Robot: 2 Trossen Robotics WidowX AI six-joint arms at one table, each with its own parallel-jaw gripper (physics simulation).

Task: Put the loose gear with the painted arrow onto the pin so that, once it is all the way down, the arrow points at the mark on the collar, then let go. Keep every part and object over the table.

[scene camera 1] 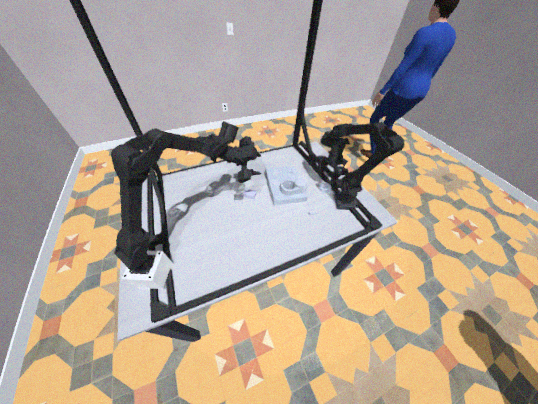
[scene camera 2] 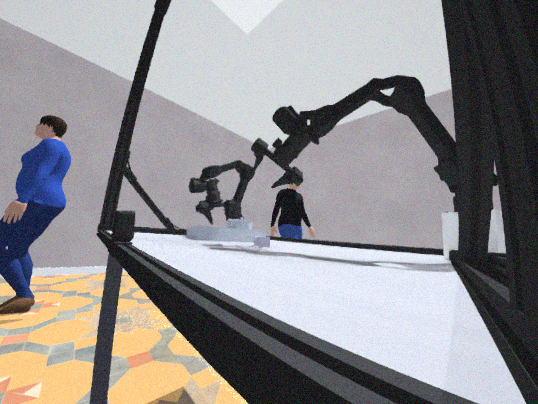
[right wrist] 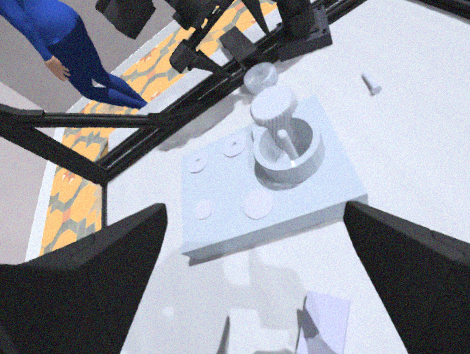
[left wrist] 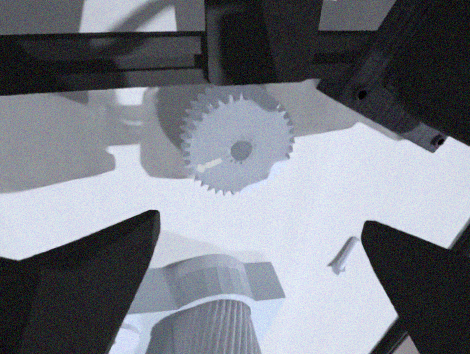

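Seen in the pictures: left gripper, fingertip midpoint: (scene camera 1: 325,180) (scene camera 2: 220,222) (right wrist: 249,57) (left wrist: 261,225); right gripper, fingertip midpoint: (scene camera 1: 260,164) (scene camera 2: 261,180) (right wrist: 255,211); left arm's base, origin of the base link: (scene camera 1: 346,199) (right wrist: 300,27) (left wrist: 454,53); right arm's base, origin of the base link: (scene camera 1: 142,264).
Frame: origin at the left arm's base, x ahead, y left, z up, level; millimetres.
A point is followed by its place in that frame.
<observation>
The loose gear (left wrist: 215,130) @[x 88, y -106, z 1 mm] (right wrist: 261,78) @[x 111, y -81, z 0 mm] (scene camera 1: 324,187) @[x 103, y -72, z 3 mm] lies flat on the table beside the base (right wrist: 220,187) @[x 330, y -134, z 14 mm] (scene camera 1: 278,174) @[x 350, y -141, z 14 mm] (scene camera 2: 200,232) @[x 422, y -176, z -1 mm]. Its pale painted arrow (left wrist: 209,165) @[x 108, y -100, z 1 mm] points left and slightly down in the left wrist view. The collar (right wrist: 295,171) @[x 340, y -19, z 40 mm] (scene camera 2: 239,224) @[x 337, y -44, z 35 mm] stands on the base around the upright pin (right wrist: 286,145) @[x 305, y -27, z 45 mm]. I cannot make out its mark. My left gripper (left wrist: 261,225) @[x 106, y -84, z 45 mm] (scene camera 2: 205,212) is open and empty above the table near the loose gear. My right gripper (right wrist: 255,211) @[x 439, y -4, z 182 mm] (scene camera 1: 252,174) (scene camera 2: 285,180) is open and empty, higher up, beside the base.
A tall ridged wheel (right wrist: 274,106) @[x 251, y -37, z 59 mm] (left wrist: 205,330) @[x 217, y -62, z 33 mm] stands on the base beside the collar. A small bolt (left wrist: 344,254) @[x 174, y 84, z -19 mm] (right wrist: 371,82) @[x 181, y 89, z -15 mm] (scene camera 1: 312,213) @[x 182, y 92, z -16 mm] lies on the table. A pale purple block (right wrist: 332,320) @[x 488, y 1, z 1 mm] (scene camera 1: 250,194) @[x 489, y 6, z 0 mm] (scene camera 2: 261,242) @[x 523, y -18, z -14 mm] is near the right gripper. A black frame rail (right wrist: 140,135) @[x 142, y -393, z -10 mm] runs near the loose gear.
</observation>
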